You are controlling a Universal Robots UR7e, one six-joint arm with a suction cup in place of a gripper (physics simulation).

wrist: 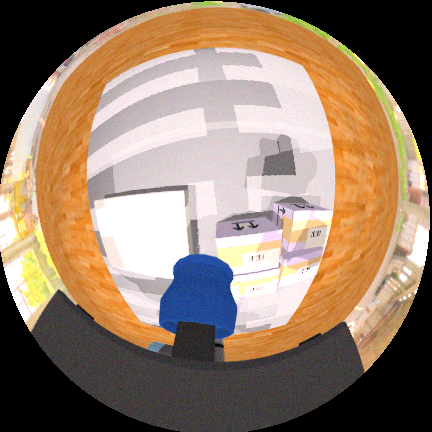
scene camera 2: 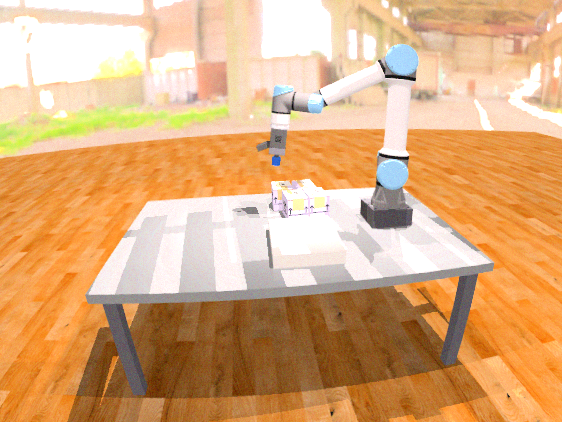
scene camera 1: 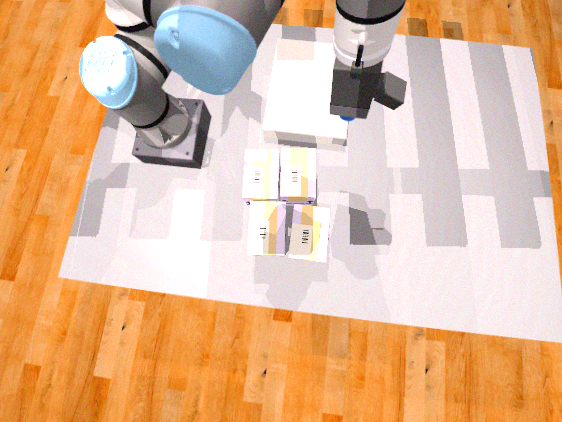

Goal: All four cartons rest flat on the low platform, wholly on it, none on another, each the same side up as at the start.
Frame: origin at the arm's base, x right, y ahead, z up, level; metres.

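Where they show: hand at its tool point: (wrist: 202, 277) (scene camera 2: 275, 164); arm's base at its link origin: (scene camera 2: 388, 203) (scene camera 1: 165, 124).
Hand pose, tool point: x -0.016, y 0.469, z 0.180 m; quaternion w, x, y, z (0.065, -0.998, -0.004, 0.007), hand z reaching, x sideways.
Observation:
Each offset is from my tool point to the centre of the thing. Level surfaces: height alone.
Four white, yellow and lilac cartons stand on the table in a two-by-two group beside the platform. The two nearer the platform are one carton @(dx +0.107, dy -0.163, dz -0.202 m) (scene camera 1: 260, 175) (scene camera 2: 318, 202) (wrist: 256, 286) on the base side and one carton @(dx +0.081, dy -0.072, dz -0.202 m) (scene camera 1: 298, 174) (scene camera 2: 295, 202) (wrist: 248, 247) away from it. Behind them are one carton @(dx +0.236, dy -0.115, dz -0.202 m) (scene camera 1: 266, 228) (scene camera 2: 306, 183) (wrist: 300, 269) and a slightly turned carton @(dx +0.224, dy -0.012, dz -0.202 m) (scene camera 1: 309, 233) (scene camera 2: 277, 196) (wrist: 305, 227). The low white platform @(dx -0.213, dy -0.102, dz -0.228 m) (scene camera 1: 300, 105) (scene camera 2: 307, 256) (wrist: 145, 230) bears no carton. My gripper (scene camera 1: 347, 118) (scene camera 2: 276, 161) (wrist: 202, 267), a blue suction cup, is open, holds nothing and hangs high above the table.
The robot's dark base block (scene camera 1: 200, 127) (scene camera 2: 386, 216) stands on the grey table @(dz -0.252 m) (scene camera 1: 150, 260) (scene camera 2: 165, 290) (wrist: 165, 155), on the base side of the cartons and platform. In the first scene view the upper arm links cross above the table near the platform's base side.

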